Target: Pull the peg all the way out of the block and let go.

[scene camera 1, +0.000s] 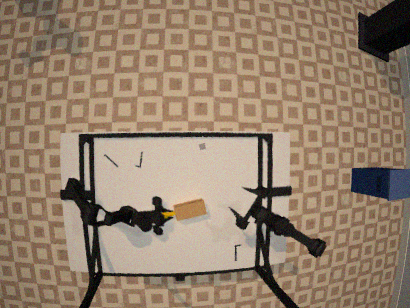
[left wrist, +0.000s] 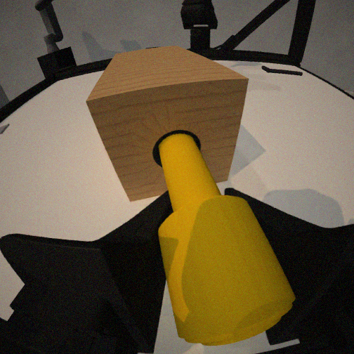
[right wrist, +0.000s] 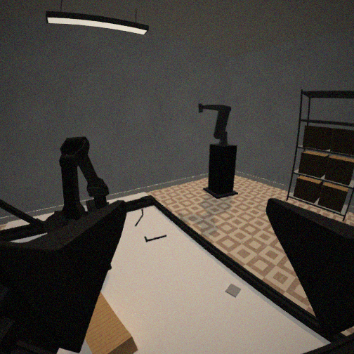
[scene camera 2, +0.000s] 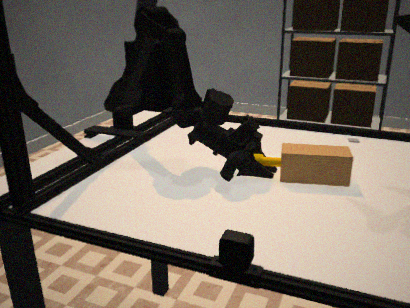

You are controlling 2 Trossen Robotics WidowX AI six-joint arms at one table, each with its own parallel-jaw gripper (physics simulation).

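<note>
A wooden block is near the middle of the white table. In the left wrist view the block has a dark-rimmed hole in its near face. The yellow peg has its narrow shaft in that hole, and its thick head is outside. My left gripper is shut on the peg, with its fingers on both sides of the head. My right gripper is open and empty, to the right of the block in scene camera 1.
A small grey square and thin black angled pieces lie on the table. A black frame runs around the table, with a black box on its front rail.
</note>
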